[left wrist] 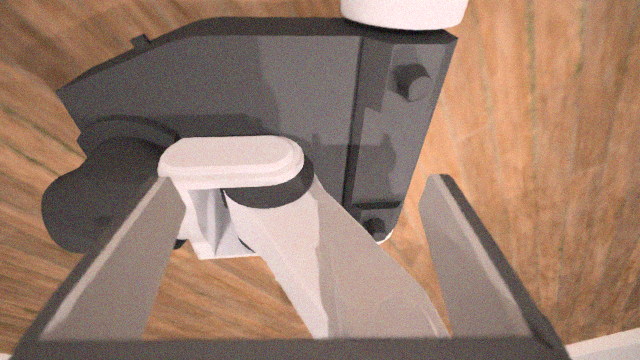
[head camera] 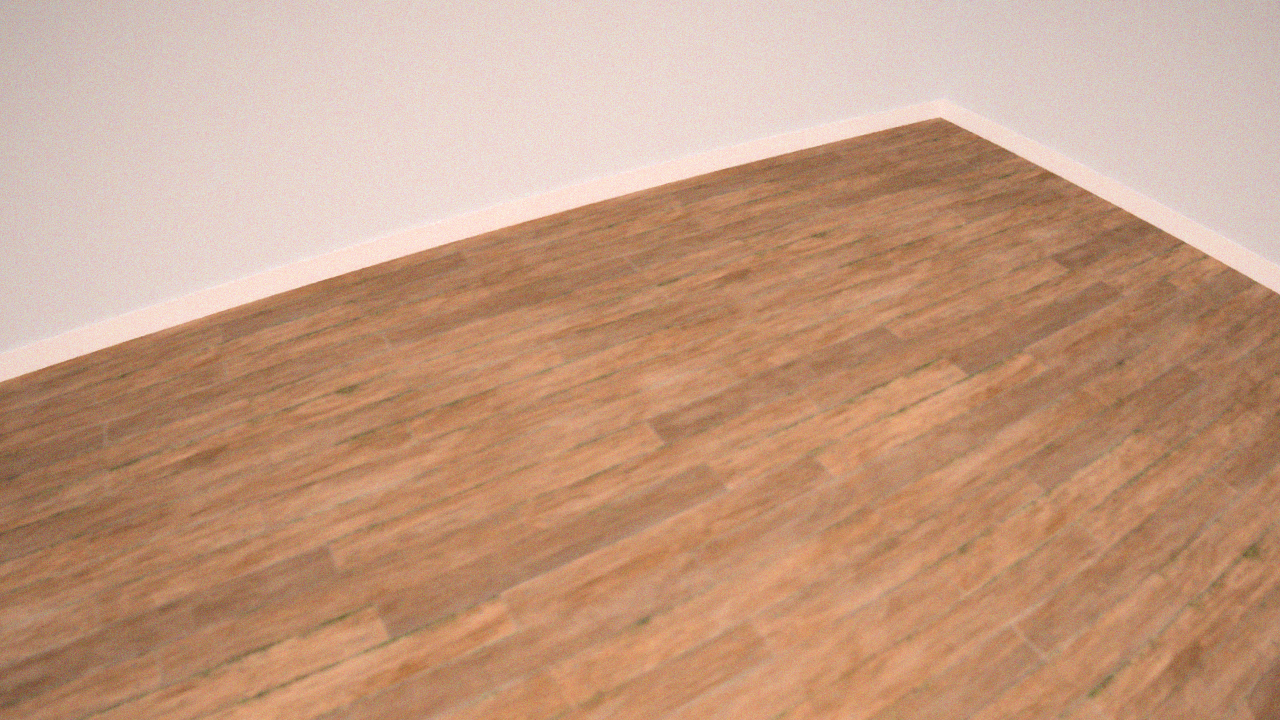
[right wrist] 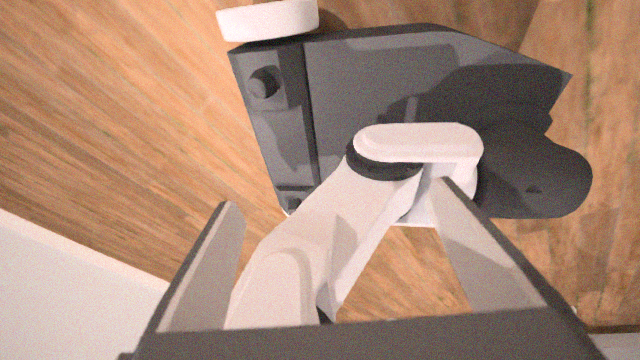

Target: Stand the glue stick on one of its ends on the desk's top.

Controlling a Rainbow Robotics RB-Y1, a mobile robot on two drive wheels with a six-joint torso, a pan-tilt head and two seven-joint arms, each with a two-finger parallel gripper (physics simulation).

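Places are measured from the robot's base along level axes (x ahead, y left, z up), in metres.
Pixels of known places: left gripper, fingertip midpoint: [left wrist: 301, 191]; right gripper, fingertip midpoint: [right wrist: 331, 201].
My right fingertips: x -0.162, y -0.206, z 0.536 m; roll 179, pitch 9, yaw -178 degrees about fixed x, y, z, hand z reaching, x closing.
Observation:
Behind a point stands the place of what it marks.
The glue stick and the desk do not show in the head view or in either wrist view. My left gripper [left wrist: 301, 191] @[x -0.182, y 0.256, z 0.535 m] is open in the left wrist view, with its two grey fingers wide apart and no object held between them. My right gripper [right wrist: 331, 201] @[x -0.162, y -0.206, z 0.536 m] is open in the right wrist view, its fingers also wide apart and holding no object. Behind the fingers in both wrist views are parts of my own arm and base. Where the grippers are relative to the glue stick cannot be told.
The head view shows a wooden floor [head camera: 626, 429] @[x 1.397, y 0.093, z 0.002 m] that meets pale walls [head camera: 358, 107] @[x 2.224, y 0.964, z 0.560 m] at a corner toward the upper right. My dark wheeled base [left wrist: 310, 80] @[x -0.154, y 0.159, z 0.170 m] [right wrist: 370, 75] @[x -0.202, y -0.163, z 0.170 m] stands on the floor below the arms. A stretch of wall shows at the lower left of the right wrist view.

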